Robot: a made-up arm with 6 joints.
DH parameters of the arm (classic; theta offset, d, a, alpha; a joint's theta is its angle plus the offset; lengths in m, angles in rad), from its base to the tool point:
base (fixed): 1.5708 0.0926 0 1.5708
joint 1: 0 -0.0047 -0.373 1.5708
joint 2: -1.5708 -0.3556 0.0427 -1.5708
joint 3: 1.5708 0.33 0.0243 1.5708
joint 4: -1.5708 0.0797 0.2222 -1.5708
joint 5: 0 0.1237 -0.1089 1.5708
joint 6: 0 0.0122 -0.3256 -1.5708
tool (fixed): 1.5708 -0.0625 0 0
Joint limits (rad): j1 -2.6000..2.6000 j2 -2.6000..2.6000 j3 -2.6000..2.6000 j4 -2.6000..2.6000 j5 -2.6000..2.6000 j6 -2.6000..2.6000
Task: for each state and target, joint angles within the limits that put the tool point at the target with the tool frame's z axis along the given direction. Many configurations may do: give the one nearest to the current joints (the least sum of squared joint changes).
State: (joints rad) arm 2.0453 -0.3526 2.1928 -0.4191 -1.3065 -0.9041
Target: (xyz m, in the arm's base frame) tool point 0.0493 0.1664 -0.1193 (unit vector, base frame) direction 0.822 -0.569 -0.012
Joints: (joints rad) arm 2.1394 -0.6293 2.1382 -0.3042 -1.4558 -1.0483
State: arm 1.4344 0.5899 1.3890 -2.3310 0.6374 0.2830
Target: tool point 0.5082 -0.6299 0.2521 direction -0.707 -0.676 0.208
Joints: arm 0.9729 1.2360 1.4519 -2.3940 0.8692 1.0844
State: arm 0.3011 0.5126 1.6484 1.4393 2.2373 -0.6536
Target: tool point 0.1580 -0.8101 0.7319 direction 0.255 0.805 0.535
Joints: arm 0.9256 0.0730 0.8393 1.2895 2.3055 -0.5140
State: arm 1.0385 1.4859 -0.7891 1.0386 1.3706 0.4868
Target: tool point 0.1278 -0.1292 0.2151 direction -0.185 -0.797 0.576
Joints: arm 1.6801 1.2465 -0.6333 -0.0261 1.1017 0.1345
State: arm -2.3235 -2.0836 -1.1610 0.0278 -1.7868 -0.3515
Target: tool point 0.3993 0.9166 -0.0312 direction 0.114 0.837 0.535
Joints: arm -2.4587 -2.6000 -1.2973 0.8324 -2.5114 -0.0933
